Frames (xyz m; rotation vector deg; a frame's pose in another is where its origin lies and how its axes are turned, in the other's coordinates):
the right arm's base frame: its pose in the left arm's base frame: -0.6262 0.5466 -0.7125 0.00 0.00 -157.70
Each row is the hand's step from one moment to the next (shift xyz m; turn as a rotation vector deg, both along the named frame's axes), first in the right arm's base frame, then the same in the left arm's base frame.
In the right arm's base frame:
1: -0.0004 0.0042 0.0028 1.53 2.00 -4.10
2: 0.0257 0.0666 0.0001 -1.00 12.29 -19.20
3: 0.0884 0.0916 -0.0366 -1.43 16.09 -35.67
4: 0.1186 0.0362 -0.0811 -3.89 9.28 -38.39
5: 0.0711 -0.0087 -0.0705 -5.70 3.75 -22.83
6: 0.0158 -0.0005 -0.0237 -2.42 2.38 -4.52
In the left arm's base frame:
1: 0.0020 -0.0037 0.0028 -0.66 -2.43 -4.10
2: 0.0015 -0.0714 0.0001 5.59 -10.99 -19.20
3: -0.0470 -0.1183 -0.0366 7.43 -14.34 -35.67
4: -0.0960 -0.0785 -0.0811 7.12 -7.11 -38.39
5: -0.0691 -0.0189 -0.0705 6.70 -1.31 -22.83
6: -0.0148 -0.0055 -0.0237 3.14 -1.28 -4.52

